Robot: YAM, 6 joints.
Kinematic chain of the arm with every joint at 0, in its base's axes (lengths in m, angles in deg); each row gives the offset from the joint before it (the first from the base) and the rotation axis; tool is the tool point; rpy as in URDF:
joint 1: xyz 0 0 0.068 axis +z
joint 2: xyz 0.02 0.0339 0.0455 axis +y
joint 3: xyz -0.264 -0.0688 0 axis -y
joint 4: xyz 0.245 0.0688 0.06 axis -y
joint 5: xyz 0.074 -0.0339 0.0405 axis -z
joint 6: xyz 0.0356 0 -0.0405 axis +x
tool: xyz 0 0 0 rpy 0 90 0
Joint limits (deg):
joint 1: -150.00..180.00
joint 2: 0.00..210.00
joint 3: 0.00..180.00
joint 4: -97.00..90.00
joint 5: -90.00..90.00
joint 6: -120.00..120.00
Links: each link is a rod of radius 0.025 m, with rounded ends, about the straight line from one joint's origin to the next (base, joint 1, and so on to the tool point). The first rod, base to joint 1, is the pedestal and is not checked.
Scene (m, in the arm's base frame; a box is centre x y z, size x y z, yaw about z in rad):
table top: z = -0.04
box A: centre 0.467 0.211 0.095 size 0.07 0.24 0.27 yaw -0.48
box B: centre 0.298 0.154 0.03 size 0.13 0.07 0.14 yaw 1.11
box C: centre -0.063 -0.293 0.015 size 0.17 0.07 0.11 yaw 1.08
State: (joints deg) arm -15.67 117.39 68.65 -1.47 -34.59 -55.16
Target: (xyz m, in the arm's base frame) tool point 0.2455 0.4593 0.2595
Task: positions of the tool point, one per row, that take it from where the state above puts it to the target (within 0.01 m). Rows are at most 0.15 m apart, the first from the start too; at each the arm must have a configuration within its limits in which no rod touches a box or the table.
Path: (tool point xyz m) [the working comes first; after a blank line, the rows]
Joints at the target: 59.63 125.18 101.41 9.24 -34.93 -55.16
Straight joint move there: touches box A.

1: 0.3686 -0.0300 0.1951
2: 0.3093 0.0167 0.2479
3: 0.2379 0.0420 0.2800
4: 0.1663 0.0453 0.2912
5: 0.1051 0.0315 0.2833
6: 0.0608 0.0088 0.2601
7: 0.0957 0.0535 0.3144
8: 0.1379 0.1186 0.3539
9: 0.1802 0.1995 0.3715
10: 0.2158 0.2896 0.3624
11: 0.2388 0.3795 0.3246
12: 0.2455 0.4593 0.2596

